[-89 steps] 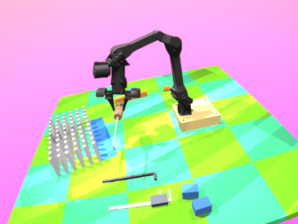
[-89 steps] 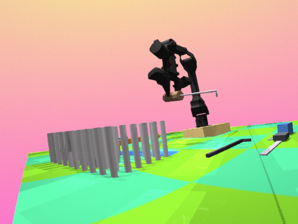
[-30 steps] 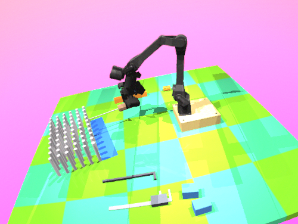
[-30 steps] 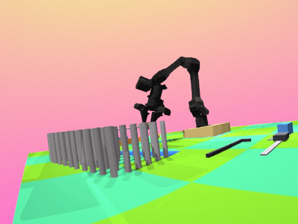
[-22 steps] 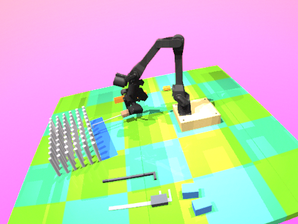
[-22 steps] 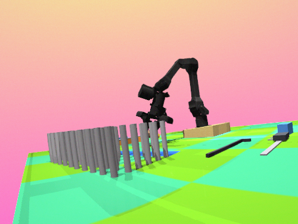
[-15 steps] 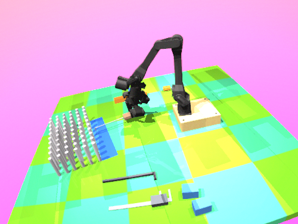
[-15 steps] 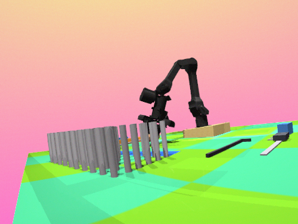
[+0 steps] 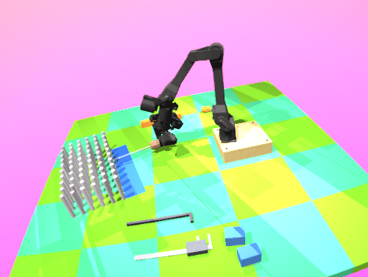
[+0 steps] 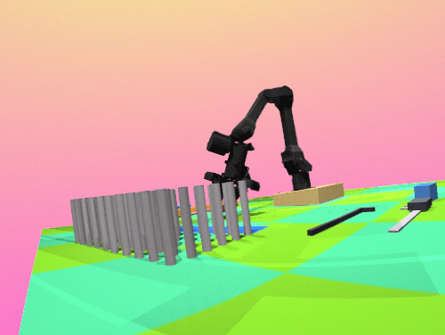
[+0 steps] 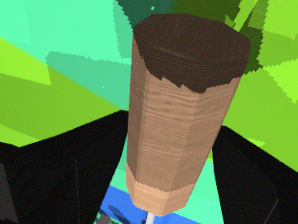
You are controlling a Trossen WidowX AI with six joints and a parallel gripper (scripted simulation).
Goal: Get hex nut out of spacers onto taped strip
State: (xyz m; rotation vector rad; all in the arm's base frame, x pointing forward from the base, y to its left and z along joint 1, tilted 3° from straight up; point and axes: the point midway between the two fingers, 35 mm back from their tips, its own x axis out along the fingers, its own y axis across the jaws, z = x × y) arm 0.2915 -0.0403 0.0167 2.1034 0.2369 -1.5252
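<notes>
Now: the blue taped strip 14 cm ahead of my gripper tip, 12 cm to the left of it and 4 cm below it. Also, from my gripper tip: wooden-handled hook tool (9 cm ahead, 5 cm to the left); orange bar (26 cm to the right, 4 cm ahead, 2 cm below).
</notes>
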